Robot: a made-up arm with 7 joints. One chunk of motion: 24 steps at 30 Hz.
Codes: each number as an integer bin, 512 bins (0 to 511) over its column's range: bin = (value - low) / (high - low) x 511, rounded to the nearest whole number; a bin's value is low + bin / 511 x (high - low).
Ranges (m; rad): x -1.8..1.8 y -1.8..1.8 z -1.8..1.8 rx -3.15..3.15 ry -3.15..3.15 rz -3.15..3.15
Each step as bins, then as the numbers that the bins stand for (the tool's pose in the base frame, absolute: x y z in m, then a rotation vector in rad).
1 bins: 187 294 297 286 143 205
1 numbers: -0.4826 0.2712 0.2924 0.3760 -1.3870 -0.6226
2 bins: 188 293 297 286 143 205
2 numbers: -0.4755 0.2642 0.2924 0.3760 -1.3870 -0.6226
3 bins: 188 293 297 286 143 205
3 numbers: -0.4755 0.2642 0.2924 0.3760 -1.3870 -0.6226
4 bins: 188 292 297 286 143 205
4 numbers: -0.4755 0.2571 0.2924 0.3760 -1.3870 -0.6226
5 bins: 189 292 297 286 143 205
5 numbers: -0.4685 0.2571 0.2924 0.3760 -1.3870 -0.6226
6 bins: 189 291 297 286 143 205
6 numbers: -0.4685 0.2501 0.2924 0.3760 -1.3870 -0.6226
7 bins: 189 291 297 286 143 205
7 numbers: -0.4685 0.2501 0.2924 0.3760 -1.3870 -0.6226
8 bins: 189 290 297 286 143 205
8 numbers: -0.4685 0.2431 0.2924 0.3760 -1.3870 -0.6226
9 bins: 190 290 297 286 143 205
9 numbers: -0.4614 0.2431 0.2924 0.3760 -1.3870 -0.6226
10 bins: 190 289 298 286 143 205
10 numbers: -0.4614 0.2360 0.2994 0.3760 -1.3870 -0.6226
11 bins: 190 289 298 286 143 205
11 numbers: -0.4614 0.2360 0.2994 0.3760 -1.3870 -0.6226
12 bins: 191 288 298 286 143 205
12 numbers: -0.4544 0.2290 0.2994 0.3760 -1.3870 -0.6226
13 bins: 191 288 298 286 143 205
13 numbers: -0.4544 0.2290 0.2994 0.3760 -1.3870 -0.6226
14 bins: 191 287 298 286 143 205
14 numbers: -0.4544 0.2219 0.2994 0.3760 -1.3870 -0.6226
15 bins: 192 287 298 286 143 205
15 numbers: -0.4474 0.2219 0.2994 0.3760 -1.3870 -0.6226
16 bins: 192 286 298 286 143 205
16 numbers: -0.4474 0.2149 0.2994 0.3760 -1.3870 -0.6226
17 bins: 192 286 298 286 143 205
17 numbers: -0.4474 0.2149 0.2994 0.3760 -1.3870 -0.6226
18 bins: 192 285 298 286 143 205
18 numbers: -0.4474 0.2078 0.2994 0.3760 -1.3870 -0.6226
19 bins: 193 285 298 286 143 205
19 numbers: -0.4403 0.2078 0.2994 0.3760 -1.3870 -0.6226
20 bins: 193 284 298 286 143 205
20 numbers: -0.4403 0.2008 0.2994 0.3760 -1.3870 -0.6226
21 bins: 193 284 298 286 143 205
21 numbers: -0.4403 0.2008 0.2994 0.3760 -1.3870 -0.6226
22 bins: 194 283 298 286 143 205
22 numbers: -0.4333 0.1937 0.2994 0.3760 -1.3870 -0.6226
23 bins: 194 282 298 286 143 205
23 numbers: -0.4333 0.1867 0.2994 0.3760 -1.3870 -0.6226
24 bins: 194 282 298 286 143 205
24 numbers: -0.4333 0.1867 0.2994 0.3760 -1.3870 -0.6226
